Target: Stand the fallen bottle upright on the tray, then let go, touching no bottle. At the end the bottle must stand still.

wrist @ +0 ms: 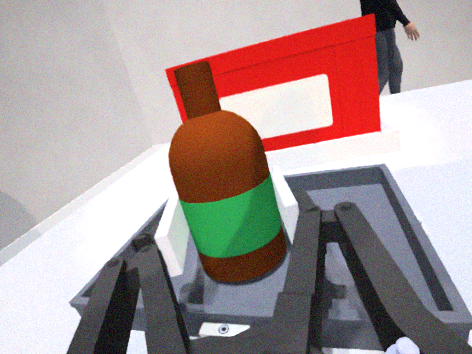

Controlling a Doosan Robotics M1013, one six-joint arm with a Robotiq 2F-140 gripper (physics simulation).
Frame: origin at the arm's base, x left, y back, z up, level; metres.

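Seen in the pictures: gripper, fingertip midpoint: (pixel 228 193).
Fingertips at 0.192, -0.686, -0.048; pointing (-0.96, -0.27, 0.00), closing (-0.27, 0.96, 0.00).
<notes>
Pixels of each thing's top centre, then the offset from my fingertips to it, as dx, dy, dz. "spot": a spot on its surface instead.
- brown bottle at its top centre: (pixel 190 64) +0.008, +0.002, +0.104
- grey tray at a spot on its surface: (pixel 345 173) spot: -0.091, +0.103, -0.037
- red panel at a spot on its surface: (pixel 357 80) spot: -0.196, +0.140, +0.043
- small white plate at a spot on its surface: (pixel 210 329) spot: +0.094, +0.000, -0.044
A brown bottle (pixel 227 200) with a green band stands between the white finger pads in the wrist view, neck up and base toward the tray. It leans a little left in the picture, and the view itself is tilted. My gripper (pixel 228 193) is shut on the bottle, with one pad on each side of the green band. The grey tray (pixel 345 173) lies below and around the bottle's base. Whether the base touches the tray floor cannot be told.
A red panel (pixel 357 80) with a pale rectangle stands behind the tray. A person (pixel 390 50) stands at the back right. A small white plate (pixel 210 329) with a round mark shows near the tray's front wall. A pale rounded thing (pixel 402 347) shows at the bottom right.
</notes>
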